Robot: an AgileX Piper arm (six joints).
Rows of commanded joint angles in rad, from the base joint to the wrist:
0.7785 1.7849 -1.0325 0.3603 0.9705 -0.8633
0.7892 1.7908 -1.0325 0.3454 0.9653 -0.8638
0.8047 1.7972 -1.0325 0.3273 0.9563 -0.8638
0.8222 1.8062 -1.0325 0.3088 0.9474 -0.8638
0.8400 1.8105 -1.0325 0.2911 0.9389 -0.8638
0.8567 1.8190 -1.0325 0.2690 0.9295 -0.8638
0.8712 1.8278 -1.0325 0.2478 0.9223 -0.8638
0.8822 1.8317 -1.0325 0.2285 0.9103 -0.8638
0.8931 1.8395 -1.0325 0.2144 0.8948 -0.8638
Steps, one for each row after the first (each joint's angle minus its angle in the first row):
0.0107 0.0059 0.0000 -0.0149 -0.0052 -0.0005
0.0262 0.0123 0.0000 -0.0330 -0.0142 -0.0005
0.0437 0.0213 0.0000 -0.0515 -0.0231 -0.0005
0.0615 0.0256 0.0000 -0.0692 -0.0316 -0.0005
0.0782 0.0341 0.0000 -0.0913 -0.0410 -0.0005
0.0927 0.0429 0.0000 -0.1125 -0.0482 -0.0005
0.1037 0.0468 0.0000 -0.1318 -0.0602 -0.0005
0.1146 0.0546 0.0000 -0.1459 -0.0757 -0.0005

